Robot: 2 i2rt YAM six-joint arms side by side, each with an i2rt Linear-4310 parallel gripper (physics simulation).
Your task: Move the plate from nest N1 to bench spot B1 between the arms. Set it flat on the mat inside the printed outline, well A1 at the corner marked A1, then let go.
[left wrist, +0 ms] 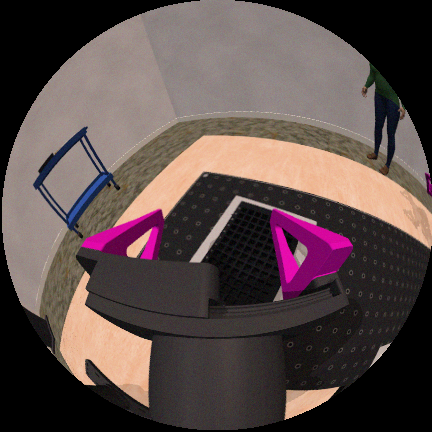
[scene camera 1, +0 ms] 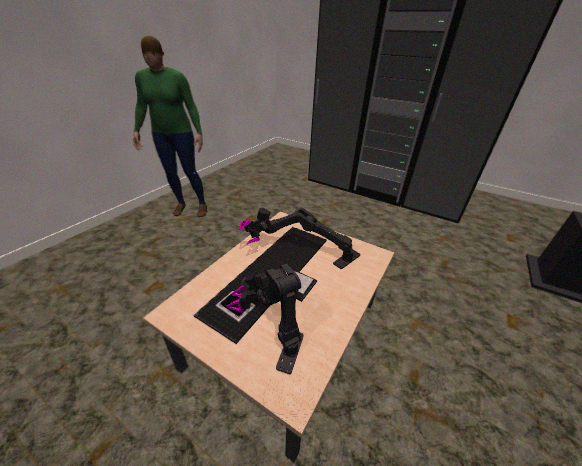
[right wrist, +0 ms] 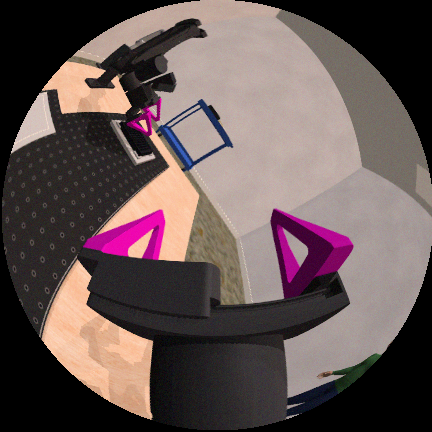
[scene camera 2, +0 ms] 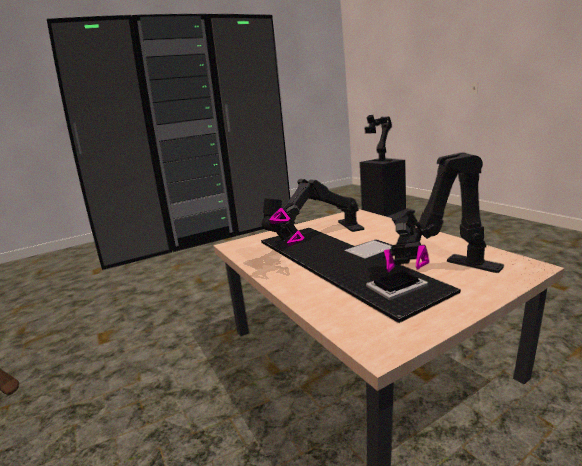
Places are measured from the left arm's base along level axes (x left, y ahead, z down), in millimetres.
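Pixels of known places: left gripper, fingertip midpoint: [left wrist: 216,214] [scene camera 1: 229,300] [right wrist: 153,127] [scene camera 2: 402,269]; right gripper, fingertip midpoint: [scene camera 1: 243,237] [right wrist: 217,214] [scene camera 2: 296,229]; left arm's base, link origin: [scene camera 1: 290,351] [right wrist: 99,83] [scene camera 2: 474,264]; right arm's base, link origin: [scene camera 1: 346,259] [scene camera 2: 350,225].
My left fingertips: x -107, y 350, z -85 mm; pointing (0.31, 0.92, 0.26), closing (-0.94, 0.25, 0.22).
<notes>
Ahead of a thing's pixels: the offset from my left fingertips to its top centre. Level surfaces: height alone.
The black gridded plate {dx -27, dy -12, dz +46 mm} [scene camera 2: 395,281] [left wrist: 247,245] [right wrist: 136,140] sits in the pale-rimmed nest {dx -27, dy -13, dz +54 mm} [scene camera 1: 227,314] [scene camera 2: 379,292] [left wrist: 216,228] on the black perforated board. My left gripper [scene camera 1: 236,298] [scene camera 2: 405,267] [left wrist: 216,214] [right wrist: 153,127] is open, pointing down a little above the plate, with nothing between its fingers. My right gripper [scene camera 1: 245,234] [scene camera 2: 288,227] [right wrist: 217,214] is open and empty, raised by the table's far end. The pale mat {dz +71 mm} [scene camera 1: 306,282] [scene camera 2: 369,248] [right wrist: 32,120] lies between the arms, partly hidden by the left arm in scene camera 1. Its A1 mark is too small to read.
The black perforated board {dz +73 mm} [scene camera 1: 292,245] [scene camera 2: 325,267] [left wrist: 345,295] [right wrist: 50,190] runs along the wooden table [scene camera 1: 325,385] [scene camera 2: 325,320]. A person [scene camera 1: 165,105] stands beyond the table. A blue cart [left wrist: 90,200] [right wrist: 175,147] stands off the table. Server cabinets [scene camera 1: 345,100] [scene camera 2: 100,125] stand behind.
</notes>
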